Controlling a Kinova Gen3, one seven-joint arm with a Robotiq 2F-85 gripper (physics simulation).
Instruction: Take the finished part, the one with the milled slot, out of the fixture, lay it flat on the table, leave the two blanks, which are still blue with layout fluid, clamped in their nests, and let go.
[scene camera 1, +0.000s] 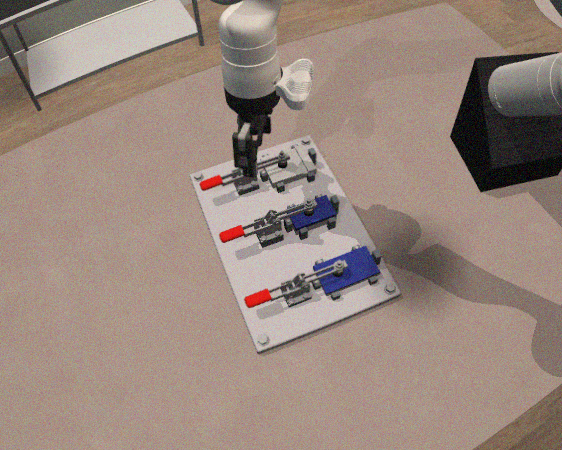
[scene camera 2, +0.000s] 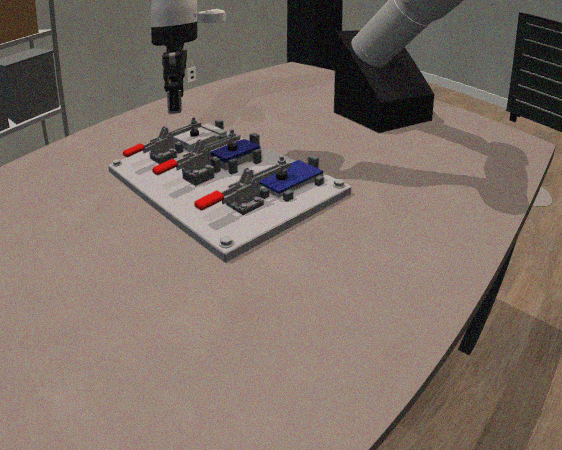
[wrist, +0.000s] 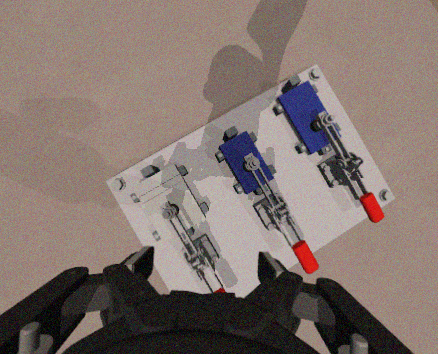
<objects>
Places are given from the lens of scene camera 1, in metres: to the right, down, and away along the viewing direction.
gripper (scene camera 1: 257, 152): -0.04, -0.11, 0.73
finished part (scene camera 1: 300, 163): 0.03, -0.11, 0.82
blue blank (scene camera 1: 324, 210): 0.07, -0.02, 0.76
blue blank (scene camera 1: 361, 266): 0.12, 0.06, 0.72
</objects>
